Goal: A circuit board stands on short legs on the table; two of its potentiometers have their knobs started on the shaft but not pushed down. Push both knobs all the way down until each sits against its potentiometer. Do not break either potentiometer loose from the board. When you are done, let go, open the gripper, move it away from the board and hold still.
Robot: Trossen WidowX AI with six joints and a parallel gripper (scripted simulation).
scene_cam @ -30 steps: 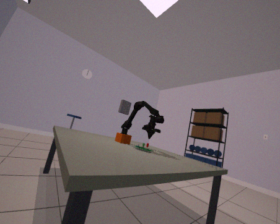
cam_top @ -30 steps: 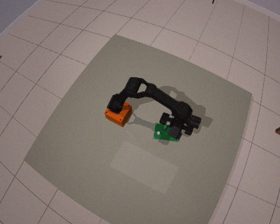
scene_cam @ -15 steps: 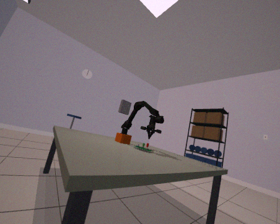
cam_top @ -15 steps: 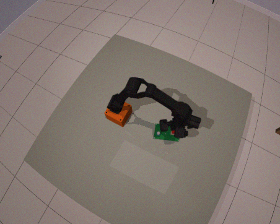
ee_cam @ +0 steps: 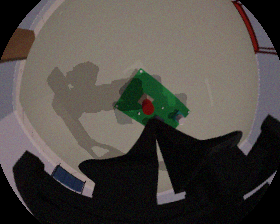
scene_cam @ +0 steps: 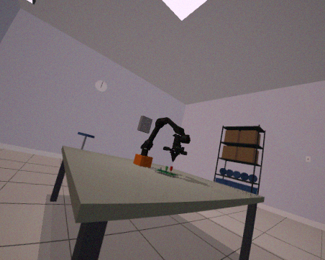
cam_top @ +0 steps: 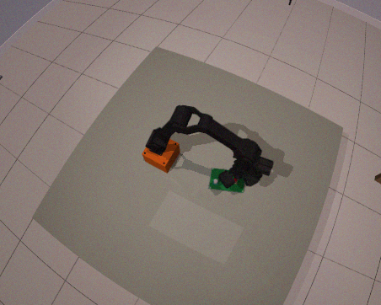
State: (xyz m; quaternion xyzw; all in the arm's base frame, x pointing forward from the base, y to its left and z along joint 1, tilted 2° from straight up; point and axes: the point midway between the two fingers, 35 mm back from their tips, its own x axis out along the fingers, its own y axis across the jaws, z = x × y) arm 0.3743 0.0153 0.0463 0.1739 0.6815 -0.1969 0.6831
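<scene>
Right now my gripper tip is 60 mm above the red knob. Also, from my gripper tip: green round knob: 70 mm below, 60 mm behind, 10 mm to the left.
</scene>
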